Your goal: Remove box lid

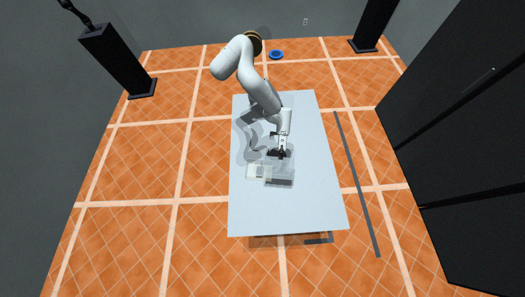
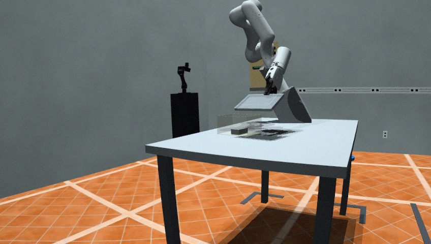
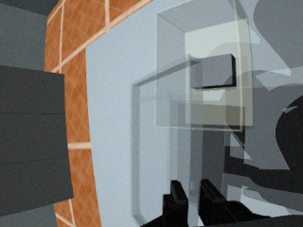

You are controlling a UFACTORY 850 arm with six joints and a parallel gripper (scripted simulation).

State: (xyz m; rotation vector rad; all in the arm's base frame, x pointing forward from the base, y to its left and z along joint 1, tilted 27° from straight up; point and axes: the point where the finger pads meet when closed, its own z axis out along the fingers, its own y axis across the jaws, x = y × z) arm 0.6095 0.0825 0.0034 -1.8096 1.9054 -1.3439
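Now: hand 7 cm short of the lid, 3 cm to the left of it and 4 cm above it. From my hand the other things lie so: clear box: 2 cm ahead, 16 cm to the right, 16 cm below.
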